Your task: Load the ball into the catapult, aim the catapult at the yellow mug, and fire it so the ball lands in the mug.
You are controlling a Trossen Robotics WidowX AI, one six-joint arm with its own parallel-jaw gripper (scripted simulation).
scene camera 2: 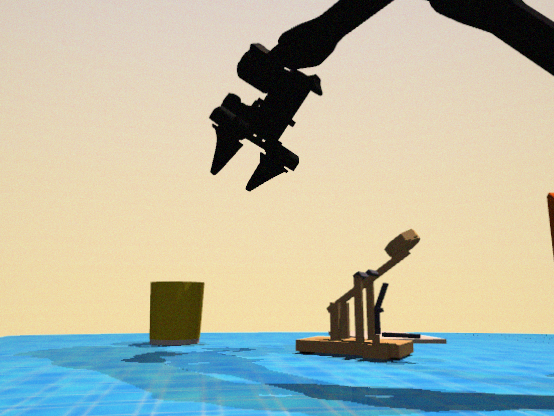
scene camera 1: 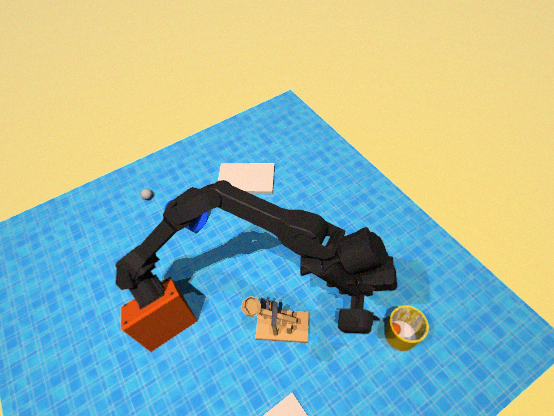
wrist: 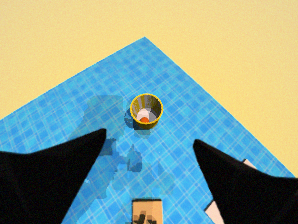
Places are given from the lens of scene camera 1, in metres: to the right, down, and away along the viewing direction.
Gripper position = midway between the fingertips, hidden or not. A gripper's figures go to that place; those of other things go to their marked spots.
my gripper (scene camera 1: pixel 379 297): 0.21, 0.19, 0.78
wooden catapult (scene camera 1: pixel 275 325): 0.00, 0.29, 0.92
yellow mug (scene camera 1: pixel 414 326): 0.36, 0.31, 0.98
white tile (scene camera 1: pixel 255 178): -0.08, -0.10, 1.31
The marked spots on the wooden catapult and the white tile are 0.56 m apart.
